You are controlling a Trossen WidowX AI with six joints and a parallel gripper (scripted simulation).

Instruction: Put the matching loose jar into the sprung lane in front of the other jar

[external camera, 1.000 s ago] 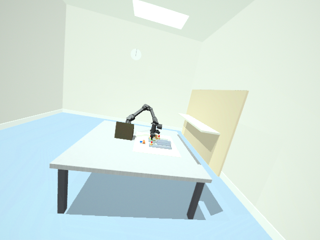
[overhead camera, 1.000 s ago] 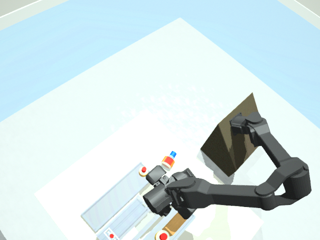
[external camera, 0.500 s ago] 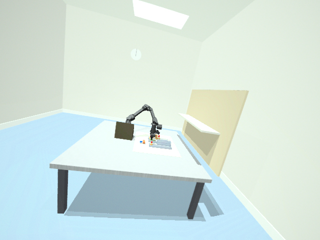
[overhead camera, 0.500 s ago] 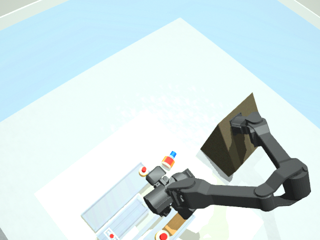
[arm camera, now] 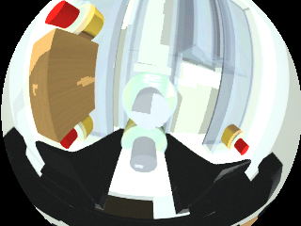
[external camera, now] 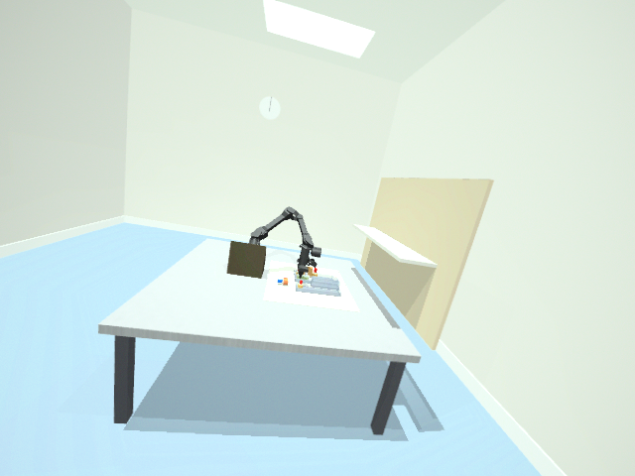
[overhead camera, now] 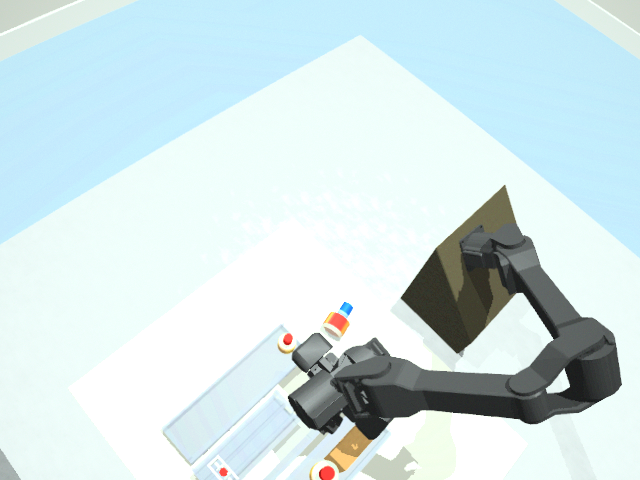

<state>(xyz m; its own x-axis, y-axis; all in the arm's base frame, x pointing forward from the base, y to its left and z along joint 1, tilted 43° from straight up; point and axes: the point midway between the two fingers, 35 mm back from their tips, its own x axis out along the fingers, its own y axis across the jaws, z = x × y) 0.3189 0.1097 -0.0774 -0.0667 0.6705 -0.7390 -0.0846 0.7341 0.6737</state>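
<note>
Now: the tan block 4 cm ahead of my gripper tip, 8 cm to the left of it and 1 cm above it.
</note>
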